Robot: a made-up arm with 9 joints. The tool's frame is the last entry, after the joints. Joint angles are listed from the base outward.
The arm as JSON. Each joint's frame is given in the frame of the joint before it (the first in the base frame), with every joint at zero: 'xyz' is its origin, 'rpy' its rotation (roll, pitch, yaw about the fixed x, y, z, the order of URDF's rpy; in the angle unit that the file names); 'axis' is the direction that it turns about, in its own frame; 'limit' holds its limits. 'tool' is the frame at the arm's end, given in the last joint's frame.
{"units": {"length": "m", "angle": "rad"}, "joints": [
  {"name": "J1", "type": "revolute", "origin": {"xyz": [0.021, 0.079, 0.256], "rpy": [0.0, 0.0, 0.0]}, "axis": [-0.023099, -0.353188, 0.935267], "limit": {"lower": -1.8, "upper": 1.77}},
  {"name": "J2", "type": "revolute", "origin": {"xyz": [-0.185, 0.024, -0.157], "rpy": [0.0, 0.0, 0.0]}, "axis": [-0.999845, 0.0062, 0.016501], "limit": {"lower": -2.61, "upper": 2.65}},
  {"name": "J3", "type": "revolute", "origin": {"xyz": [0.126, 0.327, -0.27], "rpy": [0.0, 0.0, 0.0]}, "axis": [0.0, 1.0, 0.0], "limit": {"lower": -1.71, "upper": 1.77}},
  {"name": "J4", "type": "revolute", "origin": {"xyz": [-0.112, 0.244, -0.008], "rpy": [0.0, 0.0, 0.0]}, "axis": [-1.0, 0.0, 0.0], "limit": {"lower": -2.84, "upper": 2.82}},
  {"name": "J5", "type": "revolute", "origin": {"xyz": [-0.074, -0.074, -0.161], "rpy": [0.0, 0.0, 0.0]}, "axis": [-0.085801, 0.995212, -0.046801], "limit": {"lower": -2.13, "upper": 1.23}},
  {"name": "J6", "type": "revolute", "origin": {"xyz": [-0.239, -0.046, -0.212], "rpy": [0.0, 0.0, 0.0]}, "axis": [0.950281, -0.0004, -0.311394], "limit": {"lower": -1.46, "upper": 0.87}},
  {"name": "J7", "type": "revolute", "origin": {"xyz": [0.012, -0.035, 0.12], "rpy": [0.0, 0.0, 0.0]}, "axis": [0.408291, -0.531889, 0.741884], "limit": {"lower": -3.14, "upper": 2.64}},
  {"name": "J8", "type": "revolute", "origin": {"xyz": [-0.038, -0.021, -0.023], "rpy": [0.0, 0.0, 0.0]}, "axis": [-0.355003, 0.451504, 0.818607], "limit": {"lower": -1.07, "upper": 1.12}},
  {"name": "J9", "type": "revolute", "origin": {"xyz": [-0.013, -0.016, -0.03], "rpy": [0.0, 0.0, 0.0]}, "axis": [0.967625, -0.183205, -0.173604], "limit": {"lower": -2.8, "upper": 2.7}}
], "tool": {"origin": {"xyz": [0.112, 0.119, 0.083], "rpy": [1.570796, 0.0, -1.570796]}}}
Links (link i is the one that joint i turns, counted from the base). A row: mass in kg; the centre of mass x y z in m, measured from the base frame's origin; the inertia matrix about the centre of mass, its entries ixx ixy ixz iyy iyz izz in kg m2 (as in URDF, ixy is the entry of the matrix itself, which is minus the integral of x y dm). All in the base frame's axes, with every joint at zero. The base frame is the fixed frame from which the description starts. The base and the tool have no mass.
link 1: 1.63; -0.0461 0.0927 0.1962; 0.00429 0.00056 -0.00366 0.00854 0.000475 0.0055
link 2: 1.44; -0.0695 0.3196 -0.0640; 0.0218 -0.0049 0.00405 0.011 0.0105 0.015
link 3: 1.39; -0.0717 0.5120 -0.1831; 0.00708 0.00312 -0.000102 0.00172 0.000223 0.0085
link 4: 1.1; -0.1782 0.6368 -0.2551; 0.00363 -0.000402 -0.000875 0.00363 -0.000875 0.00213
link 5: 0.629; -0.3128 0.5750 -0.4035; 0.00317 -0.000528 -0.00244 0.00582 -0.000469 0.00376
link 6: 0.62; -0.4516 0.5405 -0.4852; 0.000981 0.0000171 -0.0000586 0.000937 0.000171 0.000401
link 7: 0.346; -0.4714 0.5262 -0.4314; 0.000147 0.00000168 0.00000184 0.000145 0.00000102 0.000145
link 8: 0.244; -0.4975 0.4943 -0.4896; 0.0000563 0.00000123 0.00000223 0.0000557 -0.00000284 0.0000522
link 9: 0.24; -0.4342 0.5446 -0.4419; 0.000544 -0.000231 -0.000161 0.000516 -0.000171 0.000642
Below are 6 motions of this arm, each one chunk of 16 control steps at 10 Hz.
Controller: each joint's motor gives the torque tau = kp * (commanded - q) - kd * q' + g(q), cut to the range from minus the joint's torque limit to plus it. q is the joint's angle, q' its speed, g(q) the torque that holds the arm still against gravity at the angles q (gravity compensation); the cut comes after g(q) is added. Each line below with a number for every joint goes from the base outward.
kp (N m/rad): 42 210 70 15 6.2 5.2 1.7 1.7 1.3
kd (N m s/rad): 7.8 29 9.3 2.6 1.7 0.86 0.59 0.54 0.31
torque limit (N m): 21 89 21 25 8.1 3.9 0.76 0.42 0.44
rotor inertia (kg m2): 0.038 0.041 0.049 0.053 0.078 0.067 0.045 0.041 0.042
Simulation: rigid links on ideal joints. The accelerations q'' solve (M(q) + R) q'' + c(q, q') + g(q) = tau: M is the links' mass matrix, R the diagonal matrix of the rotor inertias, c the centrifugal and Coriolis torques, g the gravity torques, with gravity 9.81 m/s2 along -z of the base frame. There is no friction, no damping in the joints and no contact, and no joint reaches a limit. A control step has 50 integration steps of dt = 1/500 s. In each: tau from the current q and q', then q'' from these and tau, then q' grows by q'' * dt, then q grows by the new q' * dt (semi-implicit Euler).
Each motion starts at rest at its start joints. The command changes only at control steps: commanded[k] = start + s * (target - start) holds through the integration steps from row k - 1 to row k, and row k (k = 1, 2, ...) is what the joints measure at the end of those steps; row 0 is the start. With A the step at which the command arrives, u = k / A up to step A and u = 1 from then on. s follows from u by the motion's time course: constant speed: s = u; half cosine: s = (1 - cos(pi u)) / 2; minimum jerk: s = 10 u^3 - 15 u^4 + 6 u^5; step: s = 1 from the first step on.
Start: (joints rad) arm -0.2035 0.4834 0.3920 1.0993 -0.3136 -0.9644 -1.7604 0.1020 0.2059
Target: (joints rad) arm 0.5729 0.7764 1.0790 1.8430 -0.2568 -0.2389 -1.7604 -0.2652 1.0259
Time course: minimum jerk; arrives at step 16
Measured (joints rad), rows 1 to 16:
1: -0.2030 0.4837 0.3927 1.0994 -0.3134 -0.9641 -1.7604 0.1019 0.2062
2: -0.1990 0.4855 0.3978 1.1010 -0.3119 -0.9616 -1.7606 0.1009 0.2085
3: -0.1870 0.4910 0.4115 1.1079 -0.3082 -0.9529 -1.7609 0.0978 0.2162
4: -0.1626 0.5018 0.4373 1.1255 -0.3022 -0.9337 -1.7613 0.0910 0.2333
5: -0.1229 0.5188 0.4770 1.1581 -0.2951 -0.9006 -1.7616 0.0793 0.2631
6: -0.0673 0.5419 0.5302 1.2081 -0.2893 -0.8524 -1.7617 0.0620 0.3073
7: 0.0027 0.5702 0.5950 1.2742 -0.2870 -0.7901 -1.7617 0.0390 0.3660
8: 0.0830 0.6019 0.6681 1.3521 -0.2900 -0.7161 -1.7617 0.0107 0.4375
9: 0.1682 0.6351 0.7454 1.4362 -0.2972 -0.6342 -1.7617 -0.0220 0.5192
10: 0.2527 0.6679 0.8224 1.5215 -0.3060 -0.5490 -1.7618 -0.0577 0.6072
11: 0.3314 0.6982 0.8947 1.6039 -0.3127 -0.4651 -1.7618 -0.0947 0.6971
12: 0.4002 0.7245 0.9581 1.6800 -0.3149 -0.3876 -1.7615 -0.1308 0.7838
13: 0.4564 0.7455 1.0091 1.7462 -0.3120 -0.3210 -1.7607 -0.1640 0.8620
14: 0.4985 0.7605 1.0458 1.7990 -0.3048 -0.2693 -1.7596 -0.1924 0.9274
15: 0.5270 0.7698 1.0680 1.8357 -0.2949 -0.2348 -1.7583 -0.2149 0.9770
16: 0.5443 0.7742 1.0783 1.8559 -0.2839 -0.2174 -1.7571 -0.2315 1.0103

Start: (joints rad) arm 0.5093 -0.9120 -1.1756 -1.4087 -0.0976 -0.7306 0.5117 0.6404 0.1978
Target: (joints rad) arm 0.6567 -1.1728 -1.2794 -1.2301 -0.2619 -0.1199 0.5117 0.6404 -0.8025
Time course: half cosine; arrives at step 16
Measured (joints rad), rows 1 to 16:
1: 0.5098 -0.9127 -1.1761 -1.4074 -0.0970 -0.7291 0.5116 0.6404 0.1966
2: 0.5115 -0.9158 -1.1780 -1.4030 -0.0951 -0.7221 0.5113 0.6405 0.1908
3: 0.5150 -0.9226 -1.1815 -1.3951 -0.0926 -0.7059 0.5109 0.6407 0.1759
4: 0.5205 -0.9338 -1.1867 -1.3843 -0.0913 -0.6791 0.5103 0.6409 0.1483
5: 0.5280 -0.9495 -1.1934 -1.3716 -0.0931 -0.6423 0.5098 0.6411 0.1056
6: 0.5373 -0.9691 -1.2014 -1.3577 -0.0990 -0.5969 0.5094 0.6413 0.0475
7: 0.5484 -0.9918 -1.2104 -1.3432 -0.1096 -0.5452 0.5092 0.6414 -0.0249
8: 0.5609 -1.0168 -1.2200 -1.3287 -0.1244 -0.4893 0.5093 0.6416 -0.1093
9: 0.5744 -1.0430 -1.2299 -1.3143 -0.1427 -0.4312 0.5096 0.6417 -0.2025
10: 0.5886 -1.0692 -1.2397 -1.3007 -0.1633 -0.3730 0.5101 0.6419 -0.3006
11: 0.6028 -1.0944 -1.2490 -1.2880 -0.1850 -0.3168 0.5107 0.6419 -0.3996
12: 0.6165 -1.1175 -1.2575 -1.2768 -0.2068 -0.2647 0.5114 0.6418 -0.4953
13: 0.6291 -1.1378 -1.2650 -1.2673 -0.2276 -0.2185 0.5123 0.6415 -0.5838
14: 0.6400 -1.1543 -1.2710 -1.2598 -0.2466 -0.1801 0.5132 0.6410 -0.6615
15: 0.6488 -1.1666 -1.2753 -1.2546 -0.2632 -0.1509 0.5143 0.6403 -0.7254
16: 0.6549 -1.1740 -1.2779 -1.2519 -0.2765 -0.1322 0.5154 0.6395 -0.7730

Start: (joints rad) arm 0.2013 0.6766 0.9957 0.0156 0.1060 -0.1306 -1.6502 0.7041 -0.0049
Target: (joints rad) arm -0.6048 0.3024 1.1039 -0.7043 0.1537 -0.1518 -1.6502 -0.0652 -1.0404
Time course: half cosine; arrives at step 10
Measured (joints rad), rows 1 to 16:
1: 0.1984 0.6735 0.9950 0.0123 0.1030 -0.1290 -1.6504 0.7009 -0.0073
2: 0.1843 0.6613 0.9937 -0.0038 0.0912 -0.1235 -1.6511 0.6866 -0.0197
3: 0.1494 0.6364 0.9940 -0.0421 0.0689 -0.1145 -1.6518 0.6540 -0.0532
4: 0.0894 0.5984 0.9977 -0.1066 0.0403 -0.1051 -1.6520 0.6004 -0.1172
5: 0.0053 0.5496 1.0056 -0.1954 0.0119 -0.0991 -1.6511 0.5270 -0.2160
6: -0.0978 0.4942 1.0181 -0.3027 -0.0103 -0.0989 -1.6490 0.4388 -0.3473
7: -0.2125 0.4372 1.0351 -0.4198 -0.0223 -0.1059 -1.6461 0.3432 -0.5021
8: -0.3313 0.3838 1.0562 -0.5362 -0.0210 -0.1203 -1.6435 0.2492 -0.6656
9: -0.4457 0.3394 1.0802 -0.6409 -0.0047 -0.1411 -1.6424 0.1661 -0.8204
10: -0.5466 0.3085 1.1050 -0.7236 0.0268 -0.1665 -1.6445 0.1021 -0.9490
11: -0.6251 0.2919 1.1257 -0.7774 0.0698 -0.1924 -1.6504 0.0600 -1.0398
12: -0.6754 0.2857 1.1379 -0.8017 0.1157 -0.2118 -1.6589 0.0344 -1.0918
13: -0.6969 0.2854 1.1411 -0.8019 0.1552 -0.2192 -1.6669 0.0174 -1.1125
14: -0.6941 0.2882 1.1368 -0.7857 0.1822 -0.2136 -1.6719 0.0035 -1.1122
15: -0.6751 0.2922 1.1280 -0.7617 0.1944 -0.1986 -1.6729 -0.0101 -1.1003
16: -0.6490 0.2965 1.1176 -0.7367 0.1934 -0.1793 -1.6702 -0.0238 -1.0838

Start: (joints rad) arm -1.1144 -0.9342 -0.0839 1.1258 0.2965 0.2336 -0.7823 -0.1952 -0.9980
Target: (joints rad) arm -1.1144 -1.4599 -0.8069 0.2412 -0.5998 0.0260 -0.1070 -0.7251 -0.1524
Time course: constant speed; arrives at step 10
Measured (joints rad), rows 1 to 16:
1: -1.1078 -0.9602 -0.1157 1.1078 0.2864 0.2336 -0.7755 -0.2044 -0.9884
2: -1.0979 -1.0025 -0.1683 1.0596 0.2579 0.2271 -0.7551 -0.2246 -0.9595
3: -1.0875 -1.0502 -0.2324 0.9900 0.2074 0.2145 -0.7210 -0.2538 -0.9108
4: -1.0781 -1.0992 -0.3024 0.9072 0.1368 0.1986 -0.6757 -0.2898 -0.8458
5: -1.0713 -1.1483 -0.3753 0.8178 0.0516 0.1816 -0.6219 -0.3306 -0.7698
6: -1.0685 -1.1977 -0.4493 0.7256 -0.0406 0.1638 -0.5625 -0.3748 -0.6870
7: -1.0706 -1.2478 -0.5235 0.6323 -0.1336 0.1446 -0.4996 -0.4214 -0.6003
8: -1.0770 -1.2989 -0.5975 0.5379 -0.2241 0.1229 -0.4350 -0.4699 -0.5112
9: -1.0864 -1.3509 -0.6713 0.4423 -0.3117 0.0989 -0.3696 -0.5201 -0.4209
10: -1.0970 -1.4036 -0.7448 0.3455 -0.3976 0.0733 -0.3038 -0.5716 -0.3300
11: -1.1190 -1.4413 -0.7851 0.2522 -0.4822 0.0409 -0.2452 -0.6165 -0.2512
12: -1.1446 -1.4608 -0.8075 0.1844 -0.5528 0.0097 -0.2002 -0.6488 -0.1967
13: -1.1660 -1.4685 -0.8199 0.1498 -0.6088 -0.0086 -0.1679 -0.6701 -0.1669
14: -1.1792 -1.4697 -0.8258 0.1445 -0.6490 -0.0114 -0.1454 -0.6841 -0.1556
15: -1.1828 -1.4676 -0.8269 0.1585 -0.6728 -0.0029 -0.1299 -0.6940 -0.1546
16: -1.1776 -1.4644 -0.8248 0.1815 -0.6811 0.0106 -0.1196 -0.7016 -0.1575

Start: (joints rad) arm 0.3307 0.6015 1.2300 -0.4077 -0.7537 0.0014 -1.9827 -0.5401 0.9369
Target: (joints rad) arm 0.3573 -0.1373 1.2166 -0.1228 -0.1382 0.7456 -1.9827 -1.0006 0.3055
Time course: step
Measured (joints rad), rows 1 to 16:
1: 0.4425 0.3125 1.0848 -0.3535 -0.7650 0.1388 -2.0097 -0.6047 0.8756
2: 0.4482 0.0710 1.1004 -0.2747 -0.7356 0.4692 -2.0025 -0.7077 0.7163
3: 0.4029 -0.0601 1.1769 -0.2447 -0.5643 0.7016 -1.9879 -0.7954 0.5444
4: 0.3540 -0.1227 1.2299 -0.2398 -0.3491 0.7876 -1.9742 -0.8607 0.4079
5: 0.3143 -0.1471 1.2572 -0.2245 -0.1734 0.7839 -1.9652 -0.9067 0.3201
6: 0.2898 -0.1524 1.2647 -0.1900 -0.0598 0.7465 -1.9628 -0.9396 0.2780
7: 0.2841 -0.1499 1.2601 -0.1520 -0.0024 0.7120 -1.9654 -0.9638 0.2700
8: 0.2944 -0.1459 1.2502 -0.1248 0.0125 0.6966 -1.9699 -0.9814 0.2809
9: 0.3131 -0.1424 1.2389 -0.1118 -0.0018 0.7006 -1.9740 -0.9928 0.2968
10: 0.3334 -0.1399 1.2286 -0.1092 -0.0326 0.7161 -1.9768 -0.9991 0.3090
11: 0.3508 -0.1380 1.2202 -0.1116 -0.0690 0.7344 -1.9785 -1.0017 0.3147
12: 0.3632 -0.1366 1.2143 -0.1154 -0.1033 0.7495 -1.9794 -1.0019 0.3143
13: 0.3702 -0.1358 1.2109 -0.1187 -0.1306 0.7589 -1.9800 -1.0011 0.3104
14: 0.3725 -0.1355 1.2097 -0.1211 -0.1489 0.7624 -1.9805 -1.0001 0.3055
15: 0.3715 -0.1356 1.2101 -0.1227 -0.1585 0.7615 -1.9810 -0.9993 0.3015
16: 0.3684 -0.1360 1.2115 -0.1238 -0.1610 0.7580 -1.9814 -0.9989 0.2993

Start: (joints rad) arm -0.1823 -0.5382 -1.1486 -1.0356 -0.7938 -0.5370 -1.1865 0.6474 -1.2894
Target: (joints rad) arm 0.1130 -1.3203 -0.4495 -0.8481 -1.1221 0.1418 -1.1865 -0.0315 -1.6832
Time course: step
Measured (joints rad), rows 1 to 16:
1: -0.2037 -0.6961 -0.8140 -0.7431 -0.8183 -0.3235 -1.1601 0.6051 -1.3516
2: -0.1643 -0.9729 -0.6324 -0.4931 -0.8077 0.0207 -1.1143 0.4866 -1.5028
3: -0.0867 -1.1686 -0.5376 -0.5890 -0.8792 0.2126 -1.0983 0.3425 -1.6405
4: -0.0039 -1.2768 -0.4879 -0.8386 -0.9636 0.2486 -1.1079 0.2285 -1.7287
5: 0.0709 -1.3400 -0.4566 -1.0574 -1.0284 0.2073 -1.1301 0.1511 -1.7670
6: 0.1408 -1.3743 -0.4351 -1.1823 -1.0751 0.1398 -1.1591 0.1001 -1.7643
7: 0.1998 -1.3841 -0.4225 -1.2184 -1.1003 0.0799 -1.1887 0.0666 -1.7386
8: 0.2388 -1.3767 -0.4176 -1.1871 -1.1004 0.0471 -1.2128 0.0447 -1.7090
9: 0.2541 -1.3603 -0.4183 -1.1138 -1.0802 0.0454 -1.2279 0.0301 -1.6879
10: 0.2484 -1.3412 -0.4224 -1.0226 -1.0515 0.0667 -1.2335 0.0193 -1.6796
11: 0.2274 -1.3241 -0.4286 -0.9327 -1.0266 0.0981 -1.2312 0.0100 -1.6816
12: 0.1977 -1.3114 -0.4358 -0.8576 -1.0147 0.1286 -1.2239 0.0009 -1.6891
13: 0.1649 -1.3044 -0.4431 -0.8052 -1.0186 0.1517 -1.2140 -0.0082 -1.6970
14: 0.1334 -1.3024 -0.4497 -0.7777 -1.0365 0.1655 -1.2034 -0.0168 -1.7021
15: 0.1061 -1.3044 -0.4550 -0.7722 -1.0635 0.1711 -1.1935 -0.0245 -1.7032
16: 0.0851 -1.3086 -0.4588 -0.7826 -1.0941 0.1707 -1.1850 -0.0306 -1.7005

